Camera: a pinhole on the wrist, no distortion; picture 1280 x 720 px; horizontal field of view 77.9 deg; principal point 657.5 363.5 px. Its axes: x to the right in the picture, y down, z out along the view. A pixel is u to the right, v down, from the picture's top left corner.
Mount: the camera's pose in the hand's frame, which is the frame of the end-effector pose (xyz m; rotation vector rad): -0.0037 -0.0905 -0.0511 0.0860 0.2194 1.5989
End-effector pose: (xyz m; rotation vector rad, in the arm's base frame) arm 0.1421 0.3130 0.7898 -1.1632 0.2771 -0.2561
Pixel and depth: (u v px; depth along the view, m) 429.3 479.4 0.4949
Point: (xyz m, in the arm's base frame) 0.3135 0.6281 1.1342
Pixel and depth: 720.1 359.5 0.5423
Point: 0.3999 0.6888 0.9577
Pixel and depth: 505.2 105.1 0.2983
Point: 0.3551 0.4125 0.9714
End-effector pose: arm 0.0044 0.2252 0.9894 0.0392 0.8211 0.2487
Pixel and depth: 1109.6 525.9 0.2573
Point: 0.1253 0.3090 1.1442
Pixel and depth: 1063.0 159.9 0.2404
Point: 0.1751 0.3111 1.0370
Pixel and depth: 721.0 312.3 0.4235
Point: 0.3338 0.2526 1.1554
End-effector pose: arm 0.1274 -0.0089 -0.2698 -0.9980 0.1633 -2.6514
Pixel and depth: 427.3 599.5 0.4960
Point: 0.4275 0.1910 0.0976
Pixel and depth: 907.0 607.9 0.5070
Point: 0.5061 -0.0904 0.0126
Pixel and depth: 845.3 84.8 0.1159
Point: 0.1085 0.0221 -0.1839
